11 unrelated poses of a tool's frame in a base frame.
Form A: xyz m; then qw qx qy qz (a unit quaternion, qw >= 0).
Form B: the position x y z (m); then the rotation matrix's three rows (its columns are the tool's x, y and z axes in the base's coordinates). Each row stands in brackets. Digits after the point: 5 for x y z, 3 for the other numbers.
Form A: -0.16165 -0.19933 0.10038 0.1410 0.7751 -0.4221 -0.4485
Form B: [-0.16165 -0.19933 0.10038], [[0.241 -0.528 -0.814], [-0.781 -0.604 0.160], [-0.576 0.597 -0.558]]
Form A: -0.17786 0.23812 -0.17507 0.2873 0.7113 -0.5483 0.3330
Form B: [-0.17786 0.23812 -0.17507], [[0.177 -0.971 0.159], [-0.589 -0.234 -0.774], [0.789 0.044 -0.613]]
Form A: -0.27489 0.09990 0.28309 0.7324 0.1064 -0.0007 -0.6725
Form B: [-0.27489 0.09990 0.28309], [[0.095 0.985 -0.144], [-0.985 0.073 -0.155], [-0.142 0.157 0.977]]
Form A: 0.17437 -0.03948 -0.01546 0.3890 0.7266 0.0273 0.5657
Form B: [0.17437 -0.03948 -0.01546], [[0.358 -0.400 0.843], [0.480 -0.696 -0.534], [0.801 0.596 -0.057]]
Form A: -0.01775 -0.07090 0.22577 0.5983 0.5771 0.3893 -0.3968
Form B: [-0.01775 -0.07090 0.22577], [[0.382 0.924 0.008], [-0.025 0.019 -0.999], [-0.924 0.382 0.031]]
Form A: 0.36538 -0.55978 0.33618 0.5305 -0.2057 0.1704 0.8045
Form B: [0.36538 -0.55978 0.33618], [[-0.353 -0.924 -0.150], [0.783 -0.379 0.492], [-0.512 0.056 0.857]]
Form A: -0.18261 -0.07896 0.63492 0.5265 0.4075 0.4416 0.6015
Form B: [-0.18261 -0.07896 0.63492], [[-0.114 -0.273 0.955], [0.993 -0.056 0.102], [0.025 0.960 0.278]]
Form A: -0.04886 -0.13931 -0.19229 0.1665 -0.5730 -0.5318 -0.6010
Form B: [-0.04886 -0.13931 -0.19229], [[-0.288 0.810 0.512], [0.409 -0.379 0.830], [0.866 0.448 -0.222]]
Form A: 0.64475 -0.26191 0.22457 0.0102 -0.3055 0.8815 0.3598
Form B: [0.64475 -0.26191 0.22457], [[-0.813 -0.546 -0.202], [-0.531 0.554 0.641], [-0.238 0.628 -0.741]]
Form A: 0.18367 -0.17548 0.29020 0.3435 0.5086 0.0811 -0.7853
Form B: [0.18367 -0.17548 0.29020], [[-0.247 0.622 -0.743], [-0.457 -0.751 -0.477], [-0.855 0.222 0.469]]
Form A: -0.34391 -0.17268 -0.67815 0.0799 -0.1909 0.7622 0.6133
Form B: [-0.34391 -0.17268 -0.67815], [[-0.914 -0.389 -0.112], [-0.193 0.175 0.966], [-0.356 0.904 -0.235]]
